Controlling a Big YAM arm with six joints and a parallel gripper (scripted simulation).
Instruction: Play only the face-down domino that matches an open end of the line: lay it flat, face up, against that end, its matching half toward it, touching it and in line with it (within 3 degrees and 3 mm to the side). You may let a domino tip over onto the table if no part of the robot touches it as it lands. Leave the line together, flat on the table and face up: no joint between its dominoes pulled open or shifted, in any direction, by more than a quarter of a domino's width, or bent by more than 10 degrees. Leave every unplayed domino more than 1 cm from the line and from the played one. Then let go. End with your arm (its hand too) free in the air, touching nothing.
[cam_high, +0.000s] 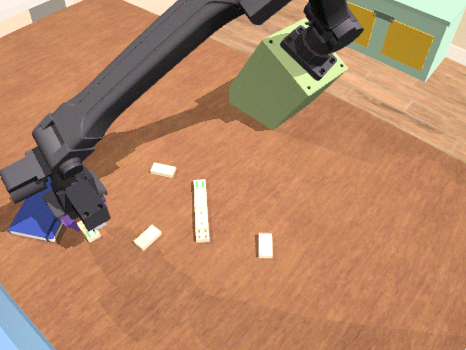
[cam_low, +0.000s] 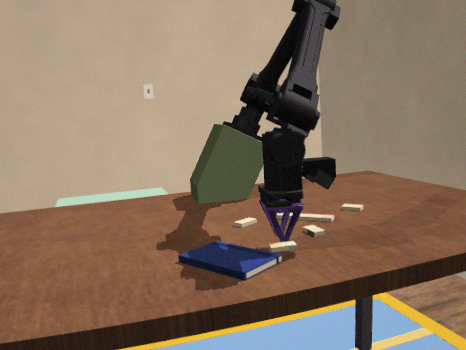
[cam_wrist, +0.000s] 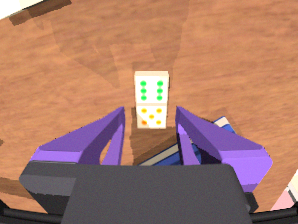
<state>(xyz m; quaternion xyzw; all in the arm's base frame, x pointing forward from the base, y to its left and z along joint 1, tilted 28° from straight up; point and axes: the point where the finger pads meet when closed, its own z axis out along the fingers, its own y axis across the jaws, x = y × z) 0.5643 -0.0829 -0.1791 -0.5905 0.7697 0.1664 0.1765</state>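
The book lies 20 mm ahead of my hand, 120 mm to the right of it and 20 mm below it.
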